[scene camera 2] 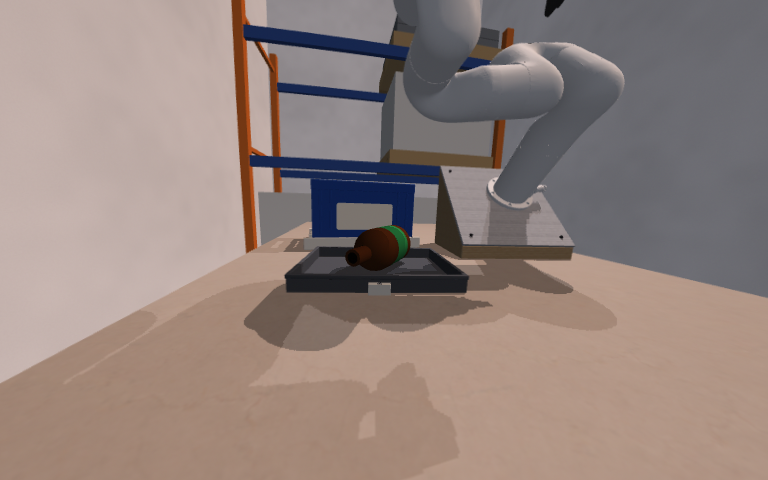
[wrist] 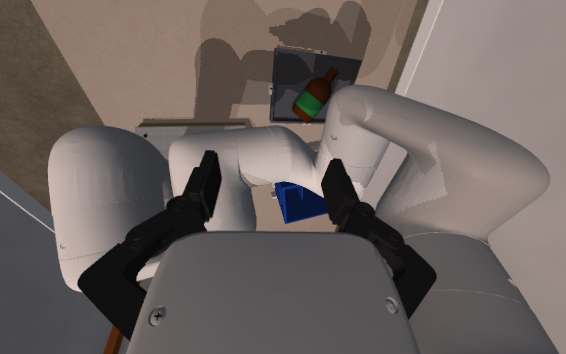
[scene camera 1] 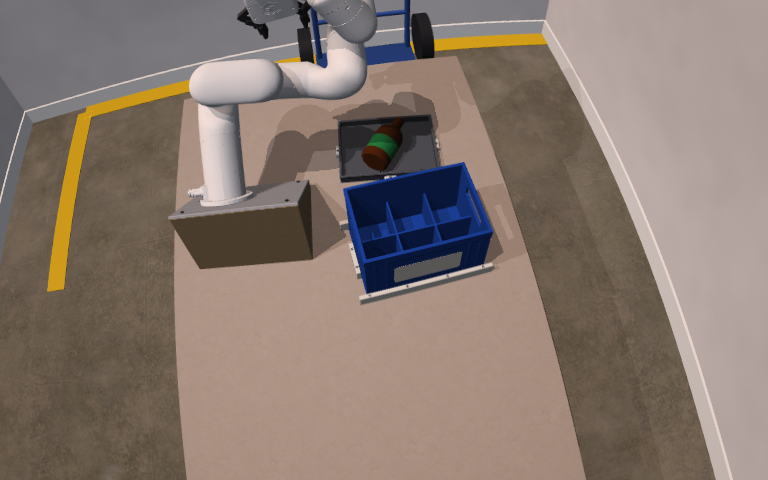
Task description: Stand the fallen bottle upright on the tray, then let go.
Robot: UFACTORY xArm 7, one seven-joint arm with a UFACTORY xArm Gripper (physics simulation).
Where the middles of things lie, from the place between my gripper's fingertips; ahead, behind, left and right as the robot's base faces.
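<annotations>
Dark grey tray (scene camera 2: 324,270): 20 cm ahead of my hand, 5 cm to the right, 42 cm below. Blue divided crate (scene camera 1: 421,225): from my hand, some way ahead, far to the right, far below. My gripper: a fair way short of the brown bottle (scene camera 2: 375,249), a bit to the left of it, far above it.
</annotations>
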